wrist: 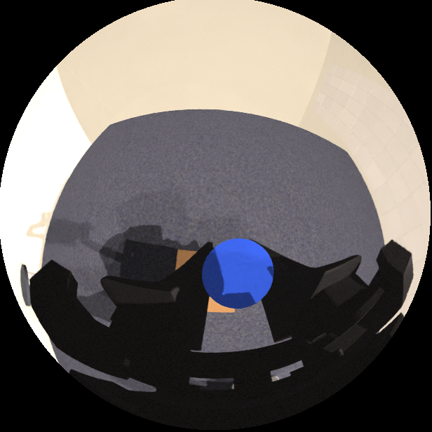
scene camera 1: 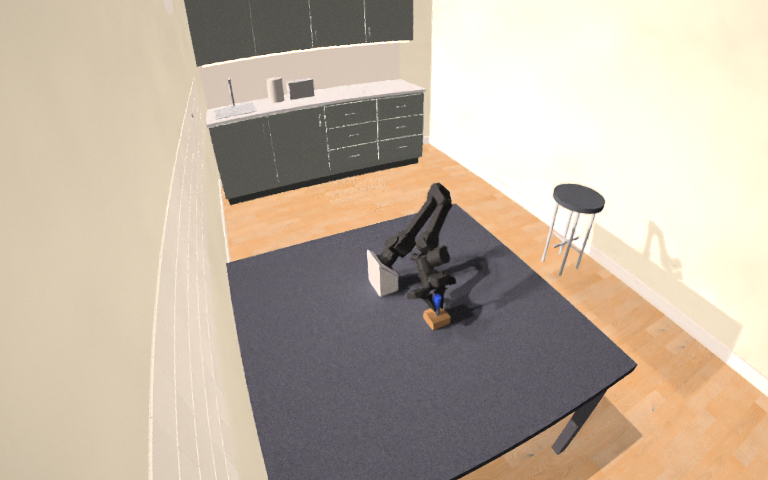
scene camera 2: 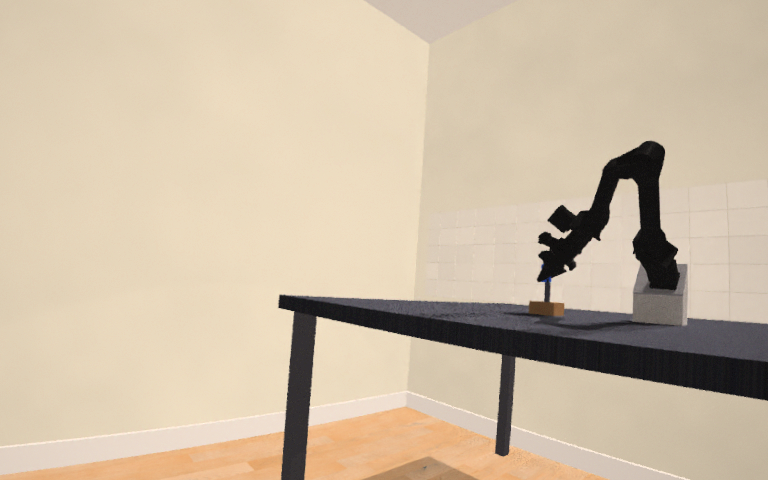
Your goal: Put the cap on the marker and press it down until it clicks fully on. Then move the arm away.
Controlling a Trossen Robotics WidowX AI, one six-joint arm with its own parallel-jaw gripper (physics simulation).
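The blue cap is upright between the fingers of my gripper, which is shut on it. The dark marker stands upright in the wooden block. The cap is in line above the marker's shaft, and its lower end meets the visible top of the shaft in the scene camera 2 view. How far the cap sits over the marker's tip is hidden. In the wrist view the cap hides the marker.
The block stands on the dark table. The arm's pale base is on the same table, behind the block in the scene camera 1 view. A round stool and the kitchen counter stand away from the table.
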